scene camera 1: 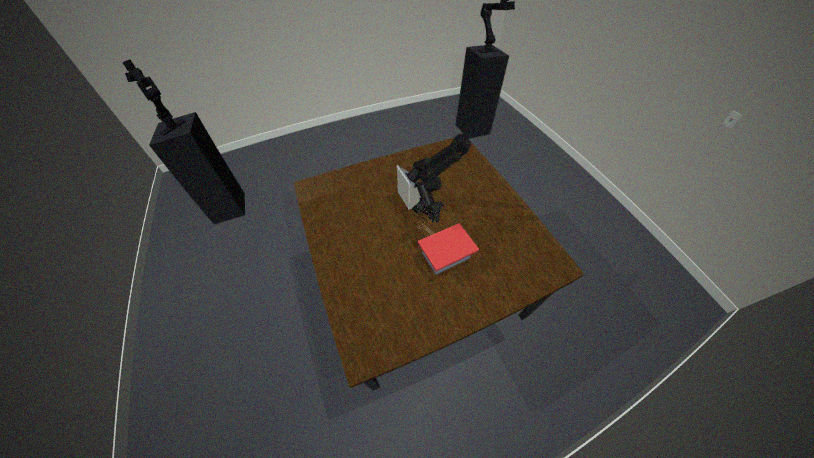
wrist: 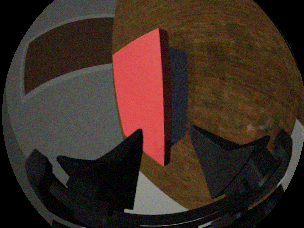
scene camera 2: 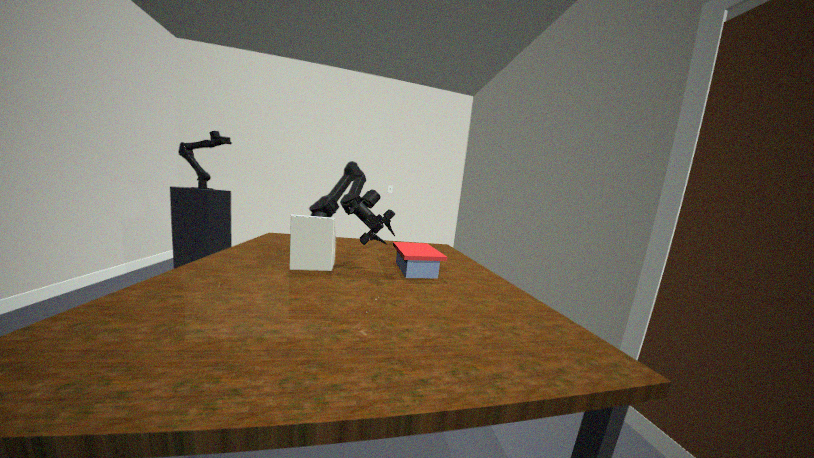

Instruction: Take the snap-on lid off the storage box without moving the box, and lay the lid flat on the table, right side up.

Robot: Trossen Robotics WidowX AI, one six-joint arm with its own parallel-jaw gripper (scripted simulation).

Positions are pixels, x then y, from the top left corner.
lid: scene camera 1; wrist; scene camera 2 409, 251
same spot on lid: [wrist: 142, 69] = [scene camera 1: 432, 243]
